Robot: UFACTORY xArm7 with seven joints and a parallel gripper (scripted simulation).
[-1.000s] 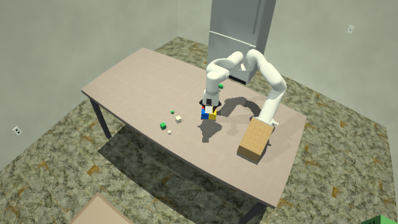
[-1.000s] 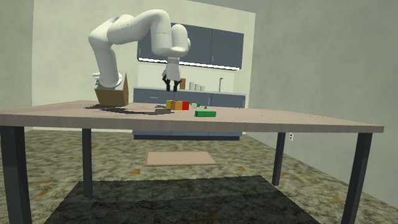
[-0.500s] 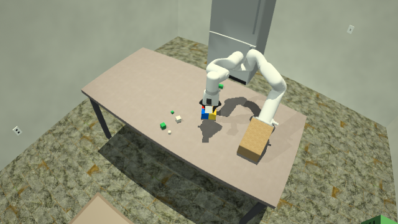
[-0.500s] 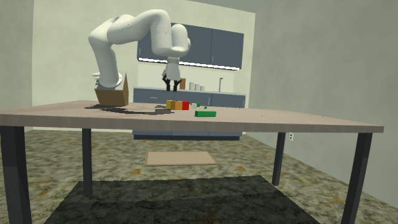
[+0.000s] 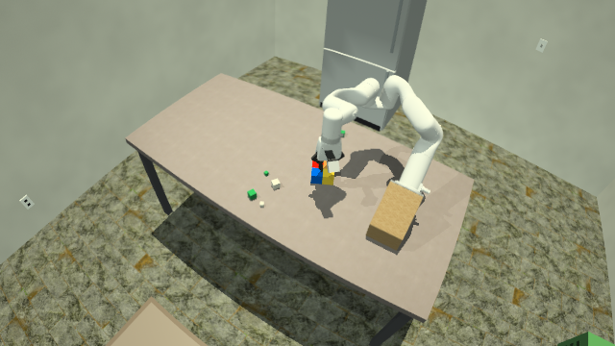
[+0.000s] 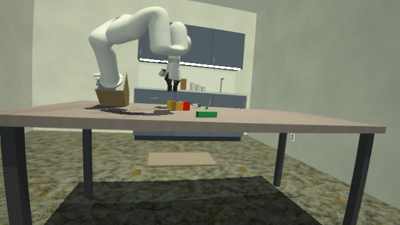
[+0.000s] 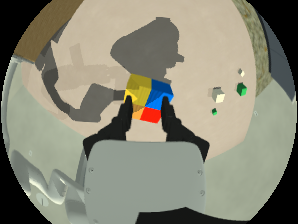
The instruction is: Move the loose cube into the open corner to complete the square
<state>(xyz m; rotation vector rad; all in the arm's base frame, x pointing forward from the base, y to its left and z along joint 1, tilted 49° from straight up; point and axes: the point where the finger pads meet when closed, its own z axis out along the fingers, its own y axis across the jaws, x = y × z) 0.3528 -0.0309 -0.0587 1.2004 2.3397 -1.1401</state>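
My hand is 4 cm to the left of the yellow cube and 10 cm above it. The rest, counted from my hand: red cube 7 cm ahead, 7 cm to the right, 10 cm below; then blue cube 5 cm ahead, 2 cm to the right, 10 cm below; then orange cube 2 cm ahead, 8 cm to the right, 10 cm below.
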